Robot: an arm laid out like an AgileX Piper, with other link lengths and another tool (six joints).
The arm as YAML. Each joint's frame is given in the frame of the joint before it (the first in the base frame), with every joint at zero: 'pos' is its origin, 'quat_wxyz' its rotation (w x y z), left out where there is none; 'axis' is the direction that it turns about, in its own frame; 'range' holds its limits. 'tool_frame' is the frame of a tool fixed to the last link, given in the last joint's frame.
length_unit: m
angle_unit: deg
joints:
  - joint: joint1
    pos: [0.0, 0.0, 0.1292]
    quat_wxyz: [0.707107, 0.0, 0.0, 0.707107]
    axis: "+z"
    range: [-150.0, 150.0]
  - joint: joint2
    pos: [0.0, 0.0, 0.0]
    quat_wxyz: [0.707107, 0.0, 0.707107, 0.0]
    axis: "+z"
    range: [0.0, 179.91]
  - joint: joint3
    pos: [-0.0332, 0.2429, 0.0]
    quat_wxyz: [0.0, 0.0, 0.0, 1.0]
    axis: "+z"
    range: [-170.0, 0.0]
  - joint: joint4
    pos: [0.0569, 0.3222, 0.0]
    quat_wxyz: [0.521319, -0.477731, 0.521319, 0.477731]
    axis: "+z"
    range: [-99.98, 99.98]
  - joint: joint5
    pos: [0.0, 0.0, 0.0]
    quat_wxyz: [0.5, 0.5, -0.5, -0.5]
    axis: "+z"
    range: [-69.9, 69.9]
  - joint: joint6
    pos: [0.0, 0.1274, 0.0]
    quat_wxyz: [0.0, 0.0, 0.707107, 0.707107]
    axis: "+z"
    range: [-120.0, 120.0]
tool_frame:
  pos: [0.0, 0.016, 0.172]
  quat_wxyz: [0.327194, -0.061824, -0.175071, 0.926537]
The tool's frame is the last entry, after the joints.
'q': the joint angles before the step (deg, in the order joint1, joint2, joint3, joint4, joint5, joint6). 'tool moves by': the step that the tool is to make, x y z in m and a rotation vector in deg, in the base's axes. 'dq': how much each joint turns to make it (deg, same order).
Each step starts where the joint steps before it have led.
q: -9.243 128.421 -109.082 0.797 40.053 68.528
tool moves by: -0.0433 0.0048 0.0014 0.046 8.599 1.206
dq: 0.002 -2.970 -0.138 -0.798 11.608 -1.111
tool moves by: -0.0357 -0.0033 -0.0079 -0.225 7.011 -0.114
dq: -0.282 -0.964 0.010 -1.372 7.835 -0.005
